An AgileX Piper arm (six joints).
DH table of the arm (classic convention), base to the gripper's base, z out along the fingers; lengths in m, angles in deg. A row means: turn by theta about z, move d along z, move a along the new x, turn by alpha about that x. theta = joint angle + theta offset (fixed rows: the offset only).
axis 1: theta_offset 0, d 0.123, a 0, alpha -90
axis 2: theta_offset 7.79, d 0, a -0.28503, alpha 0
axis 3: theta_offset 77.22, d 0, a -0.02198, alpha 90
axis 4: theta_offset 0, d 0.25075, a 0, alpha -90
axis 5: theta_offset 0, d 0, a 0, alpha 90
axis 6: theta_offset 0, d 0.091, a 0, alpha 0
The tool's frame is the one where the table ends.
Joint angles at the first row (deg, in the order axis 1, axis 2, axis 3, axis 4, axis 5, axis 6):
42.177, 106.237, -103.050, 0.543, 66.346, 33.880
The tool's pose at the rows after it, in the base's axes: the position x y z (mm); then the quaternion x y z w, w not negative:
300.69 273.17 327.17 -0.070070 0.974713 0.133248 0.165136
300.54 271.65 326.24 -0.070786 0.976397 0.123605 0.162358
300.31 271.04 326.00 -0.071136 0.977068 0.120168 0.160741
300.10 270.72 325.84 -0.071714 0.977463 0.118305 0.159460
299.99 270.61 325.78 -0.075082 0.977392 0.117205 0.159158
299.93 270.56 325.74 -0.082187 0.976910 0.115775 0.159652
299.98 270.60 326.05 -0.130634 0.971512 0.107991 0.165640
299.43 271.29 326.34 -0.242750 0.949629 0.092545 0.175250
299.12 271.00 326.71 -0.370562 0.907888 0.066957 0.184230
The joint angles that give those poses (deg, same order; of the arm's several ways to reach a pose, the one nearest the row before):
42.177, 106.737, -103.048, 0.377, 66.802, 33.880
42.177, 106.788, -103.050, -0.323, 67.706, 33.944
42.176, 106.788, -103.052, -0.522, 68.105, 33.943
42.177, 106.787, -103.050, -0.590, 68.355, 33.891
42.176, 106.787, -103.050, -0.589, 68.461, 33.496
42.176, 106.786, -103.048, -0.590, 68.511, 32.664
42.176, 106.787, -103.112, -0.589, 68.513, 26.965
42.177, 106.786, -103.169, 0.000, 68.512, 13.499
42.176, 106.787, -103.292, 0.000, 68.885, -2.230

